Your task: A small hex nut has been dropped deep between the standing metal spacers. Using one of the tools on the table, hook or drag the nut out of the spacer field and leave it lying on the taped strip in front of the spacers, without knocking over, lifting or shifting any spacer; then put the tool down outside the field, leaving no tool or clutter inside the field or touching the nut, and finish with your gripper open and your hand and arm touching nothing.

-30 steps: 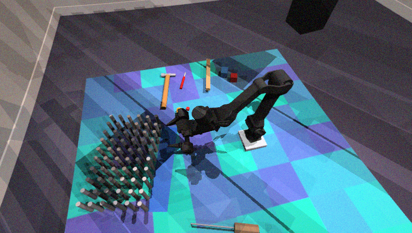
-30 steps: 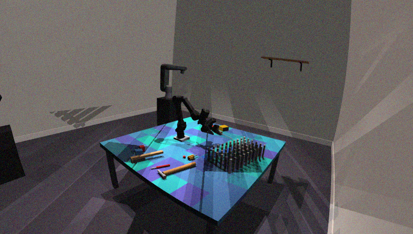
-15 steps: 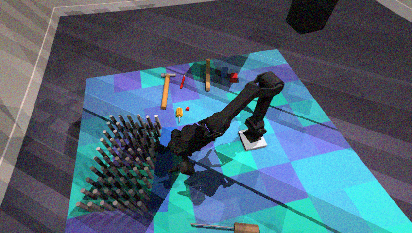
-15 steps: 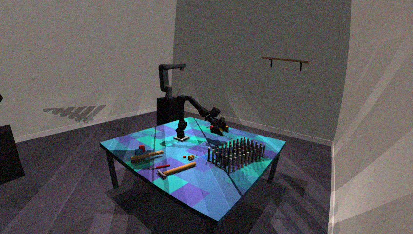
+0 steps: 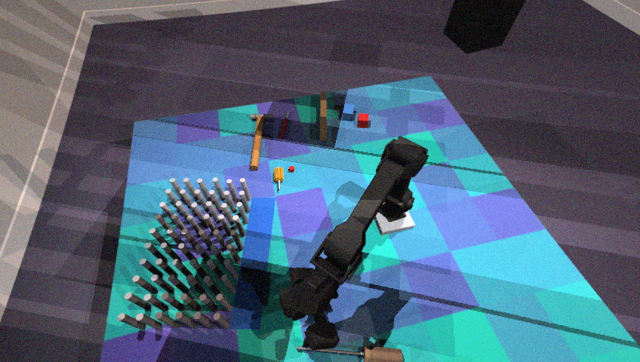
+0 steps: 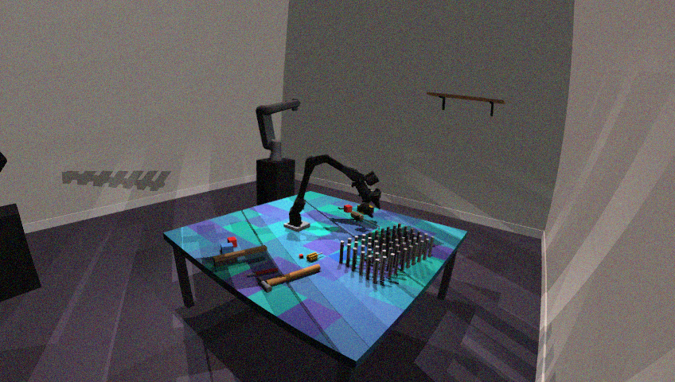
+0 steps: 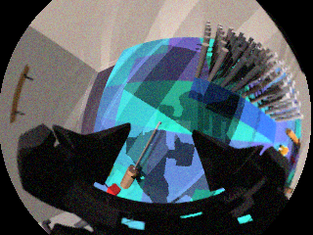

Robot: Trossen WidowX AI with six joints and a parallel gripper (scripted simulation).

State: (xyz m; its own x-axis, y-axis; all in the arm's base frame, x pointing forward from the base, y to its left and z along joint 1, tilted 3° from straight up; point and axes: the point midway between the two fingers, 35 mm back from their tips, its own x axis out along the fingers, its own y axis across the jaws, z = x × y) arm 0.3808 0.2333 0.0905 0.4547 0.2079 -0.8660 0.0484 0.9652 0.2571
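The hook tool lies 90 mm below my gripper tip, 80 mm behind it and 70 mm to the left of it. From my gripper tip the other things lie so: yellow screwdriver 500 mm to the right, 90 mm below, 80 mm behind; bent wire 350 mm behind, 230 mm to the left, 100 mm below; blue taped strip 260 mm to the right, 100 mm below, 60 mm ahead.
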